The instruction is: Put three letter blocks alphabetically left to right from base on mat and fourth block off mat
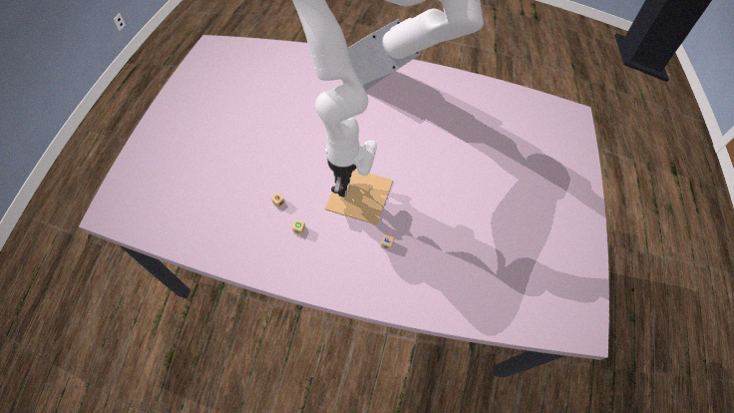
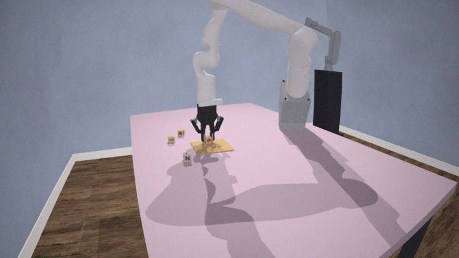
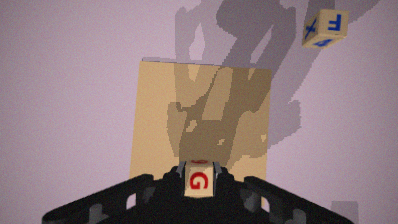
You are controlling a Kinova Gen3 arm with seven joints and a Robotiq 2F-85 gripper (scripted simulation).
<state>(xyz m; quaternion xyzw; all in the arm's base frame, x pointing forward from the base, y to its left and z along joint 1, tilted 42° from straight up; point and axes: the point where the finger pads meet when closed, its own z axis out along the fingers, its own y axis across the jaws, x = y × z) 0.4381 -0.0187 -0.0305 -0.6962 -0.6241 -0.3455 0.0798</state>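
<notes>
My gripper is now 4 cm to the right of the tan mat and 2 cm above it. Also, from my hand: blue N block 14 cm to the left, 12 cm ahead, 1 cm below; green D block 14 cm ahead, 8 cm to the right, 1 cm below.
</notes>
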